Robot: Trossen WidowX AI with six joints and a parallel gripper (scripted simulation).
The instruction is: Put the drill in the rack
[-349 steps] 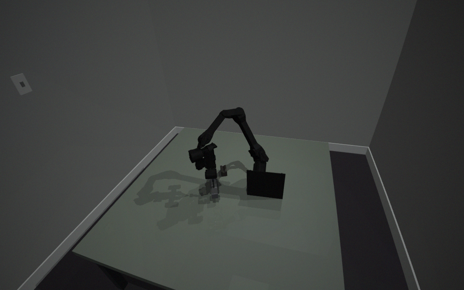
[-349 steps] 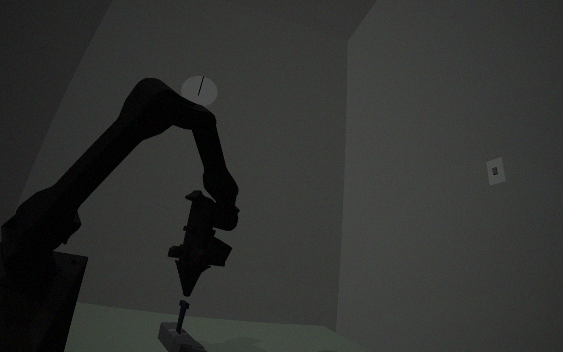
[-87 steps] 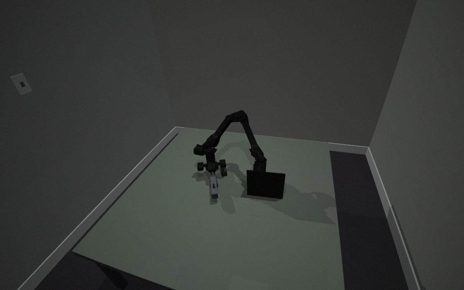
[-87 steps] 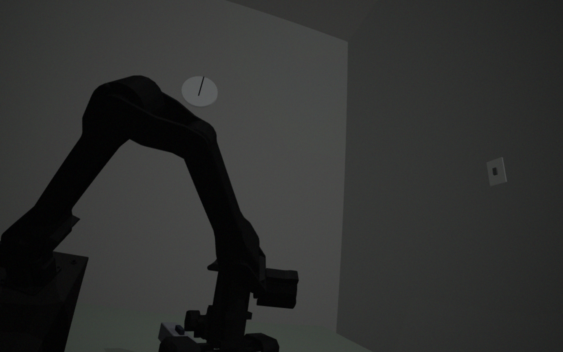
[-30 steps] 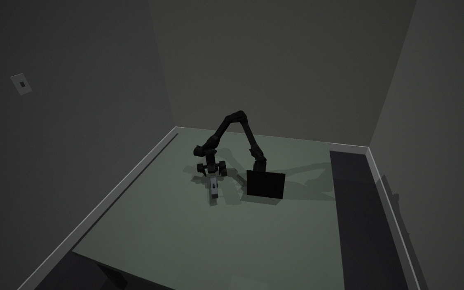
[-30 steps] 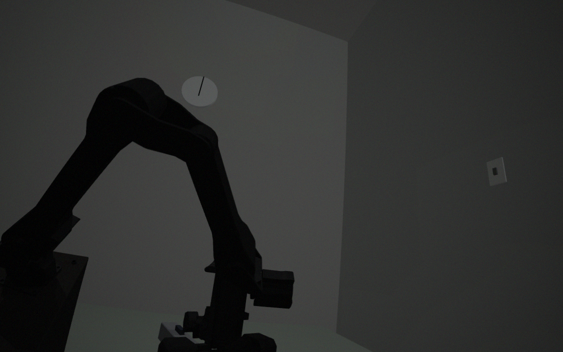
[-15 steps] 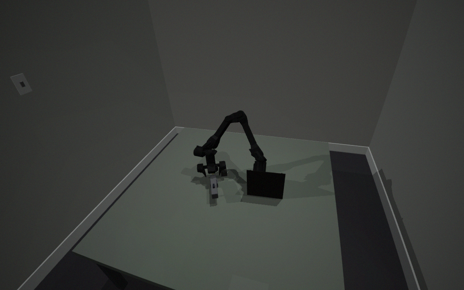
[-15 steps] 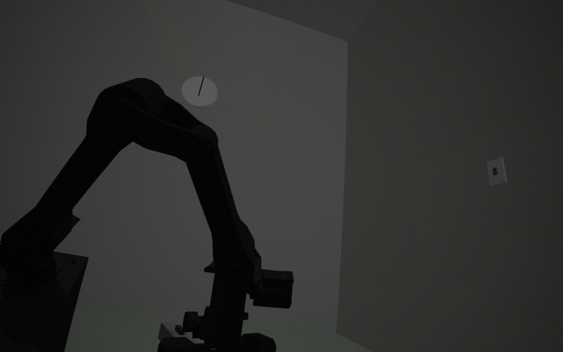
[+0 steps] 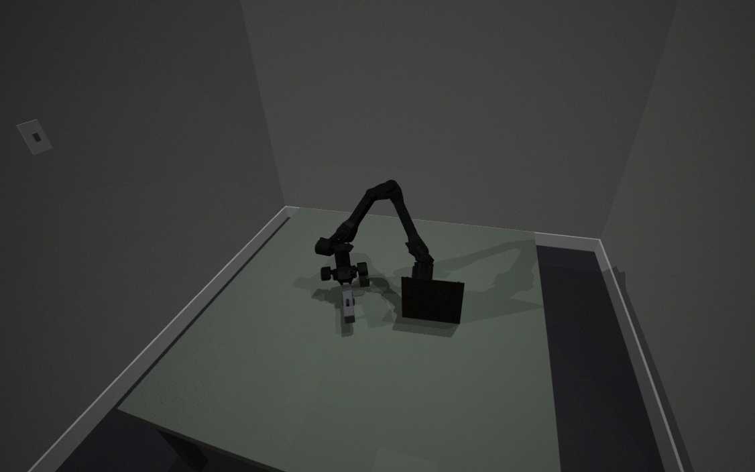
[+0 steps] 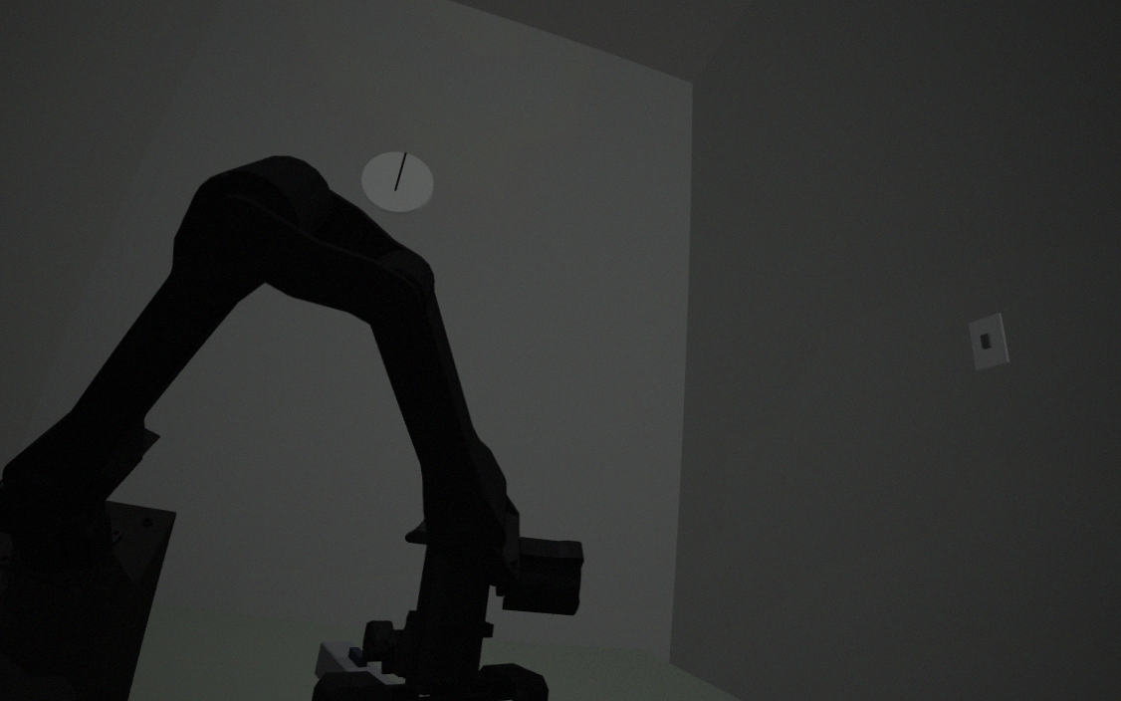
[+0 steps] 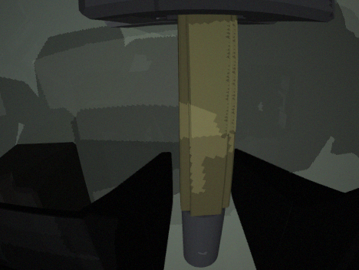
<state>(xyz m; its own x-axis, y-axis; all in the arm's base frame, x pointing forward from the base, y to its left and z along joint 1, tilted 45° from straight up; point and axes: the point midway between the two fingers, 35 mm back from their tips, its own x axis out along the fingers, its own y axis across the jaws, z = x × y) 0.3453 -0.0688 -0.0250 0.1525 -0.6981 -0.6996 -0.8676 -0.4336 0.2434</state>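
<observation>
Now: the drill 20 mm behind my gripper tip, 30 mm to the left of it and 40 mm above it. From my gripper tip the other things lie so: dark key (80 mm behind, 150 mm to the left, 50 mm above); then grey block (70 mm behind, 120 mm to the left, 40 mm above); then dark rack (50 mm behind, 60 mm to the right, 10 mm above).
</observation>
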